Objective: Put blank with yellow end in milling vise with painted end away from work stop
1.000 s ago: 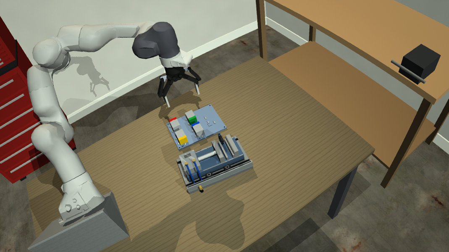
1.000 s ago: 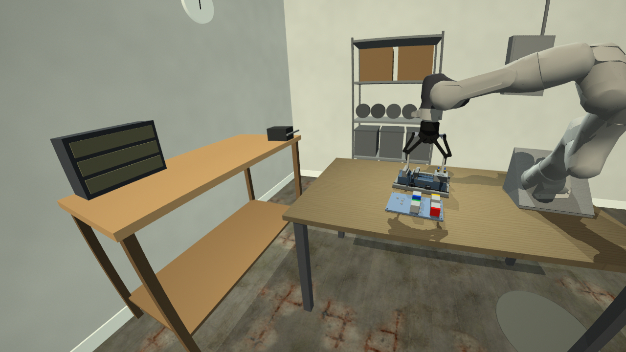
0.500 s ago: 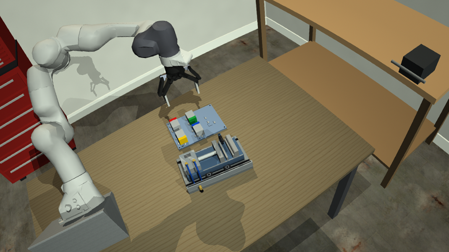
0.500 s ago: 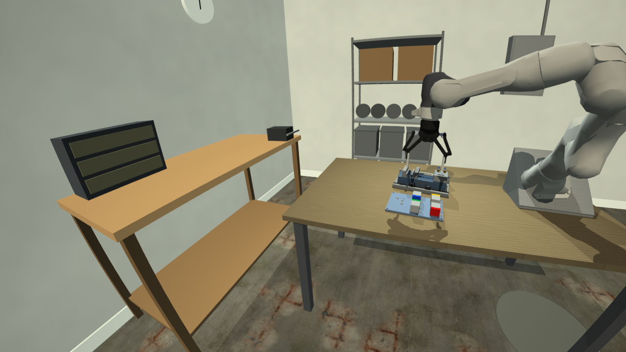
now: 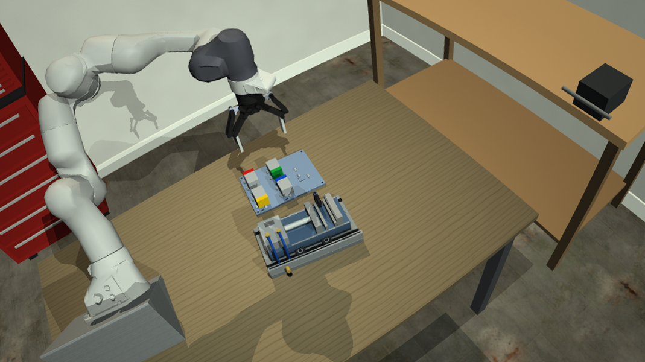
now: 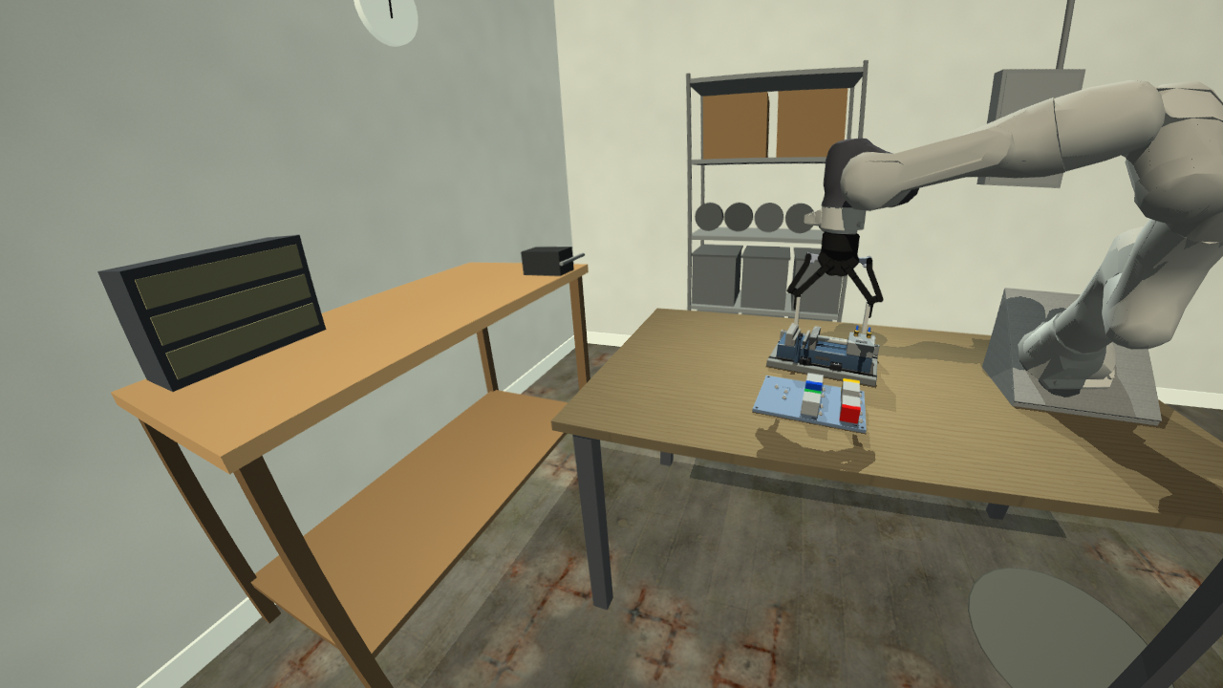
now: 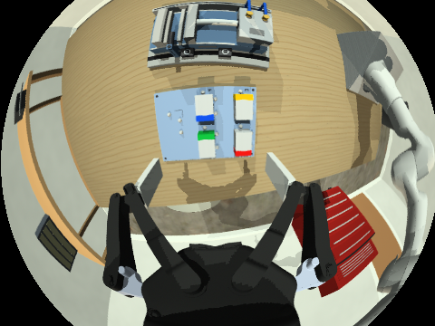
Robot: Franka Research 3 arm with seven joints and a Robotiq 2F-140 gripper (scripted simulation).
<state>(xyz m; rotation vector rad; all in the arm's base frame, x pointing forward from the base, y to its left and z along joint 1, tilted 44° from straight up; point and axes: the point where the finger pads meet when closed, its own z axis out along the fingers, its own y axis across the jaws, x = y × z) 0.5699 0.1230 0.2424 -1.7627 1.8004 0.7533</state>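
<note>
Now: hand 2 cm short of the green-ended blank, 4 cm to the right of it and 19 cm above it. Round my hand: red-ended blank: 7 cm behind, 4 cm to the left, 19 cm below; blue-ended blank: 1 cm ahead, 6 cm to the right, 19 cm below; work stop: 7 cm ahead, 22 cm to the right, 12 cm below.
</note>
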